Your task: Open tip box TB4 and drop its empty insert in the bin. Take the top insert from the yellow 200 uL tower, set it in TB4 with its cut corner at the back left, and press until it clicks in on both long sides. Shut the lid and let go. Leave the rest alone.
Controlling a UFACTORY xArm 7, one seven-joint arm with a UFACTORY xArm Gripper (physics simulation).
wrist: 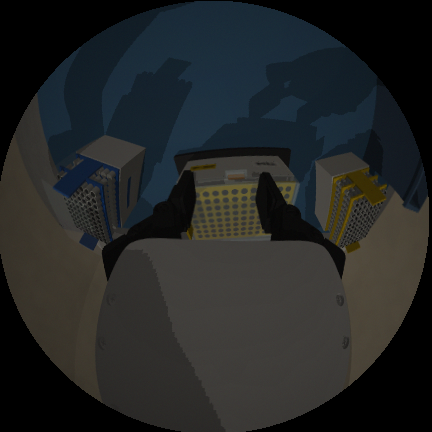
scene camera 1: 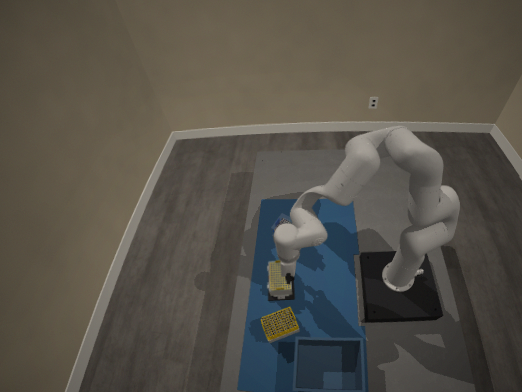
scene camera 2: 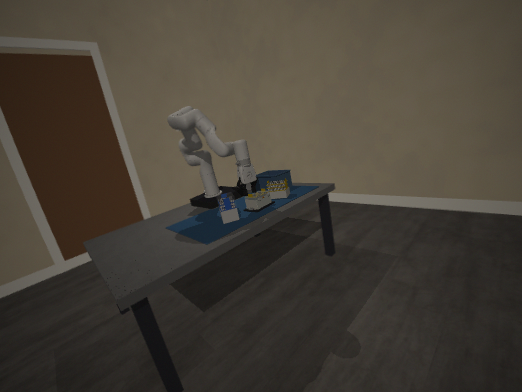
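Observation:
Tip box TB4 [scene camera 1: 280, 291] [scene camera 2: 258, 202] [wrist: 241, 165] stands on a dark base plate in the middle of the blue mat [scene camera 1: 333, 272]. A yellow insert [scene camera 1: 277, 277] [wrist: 231, 211] full of holes lies in its top and shows from above. My gripper [scene camera 1: 289, 278] [scene camera 2: 250, 190] [wrist: 225, 184] points straight down on the box. Its two black fingers stand apart over the insert, one toward each side, with nothing between them. The yellow 200 uL tower [scene camera 1: 280, 323] [scene camera 2: 278, 188] [wrist: 353, 205] stands beside the box toward the bin [scene camera 1: 329, 340] [scene camera 2: 275, 175]. I cannot tell whether the fingertips touch the insert.
A blue tip tower [scene camera 1: 281, 222] [scene camera 2: 228, 206] [wrist: 95, 193] stands on the other side of TB4, partly hidden by the arm in the overhead view. The arm's black base plate [scene camera 1: 399, 303] sits to the right of the mat. The table [scene camera 2: 143, 253] ends close beyond the mat.

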